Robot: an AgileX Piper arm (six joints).
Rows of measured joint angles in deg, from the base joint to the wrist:
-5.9, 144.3, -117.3, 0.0, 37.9, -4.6
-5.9, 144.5, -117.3, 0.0, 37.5, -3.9
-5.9, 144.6, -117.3, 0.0, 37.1, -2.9
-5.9, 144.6, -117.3, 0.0, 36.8, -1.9
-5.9, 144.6, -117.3, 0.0, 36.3, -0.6
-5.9, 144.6, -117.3, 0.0, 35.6, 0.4
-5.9, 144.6, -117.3, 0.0, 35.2, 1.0
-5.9, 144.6, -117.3, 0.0, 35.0, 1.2
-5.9, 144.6, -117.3, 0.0, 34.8, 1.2
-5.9, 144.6, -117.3, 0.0, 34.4, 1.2
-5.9, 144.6, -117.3, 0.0, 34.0, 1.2
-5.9, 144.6, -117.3, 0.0, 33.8, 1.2
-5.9, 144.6, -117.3, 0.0, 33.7, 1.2
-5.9, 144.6, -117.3, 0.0, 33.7, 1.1
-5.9, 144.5, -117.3, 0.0, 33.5, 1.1
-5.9, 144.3, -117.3, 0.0, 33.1, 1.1
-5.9, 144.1, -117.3, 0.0, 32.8, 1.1
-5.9, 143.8, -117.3, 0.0, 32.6, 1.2
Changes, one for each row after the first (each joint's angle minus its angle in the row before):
0.0, 0.2, 0.0, 0.0, -0.4, 0.7
0.0, 0.1, 0.0, 0.0, -0.4, 1.0
0.0, 0.0, 0.0, 0.0, -0.3, 1.0
0.0, 0.0, 0.0, 0.0, -0.5, 1.3
0.0, 0.0, 0.0, 0.0, -0.7, 1.0
0.0, 0.0, 0.0, 0.0, -0.4, 0.6
0.0, 0.0, 0.0, 0.0, -0.2, 0.2
0.0, 0.0, 0.0, 0.0, -0.2, 0.0
0.0, 0.0, 0.0, 0.0, -0.4, 0.0
0.0, 0.0, 0.0, 0.0, -0.4, 0.0
0.0, 0.0, 0.0, 0.0, -0.2, 0.0
0.0, 0.0, 0.0, 0.0, -0.1, 0.0
0.0, 0.0, 0.0, 0.0, 0.0, -0.1
0.0, -0.1, 0.0, 0.0, -0.2, 0.0
0.0, -0.2, 0.0, 0.0, -0.4, 0.0
0.0, -0.2, 0.0, 0.0, -0.3, 0.0
0.0, -0.3, 0.0, 0.0, -0.2, 0.1

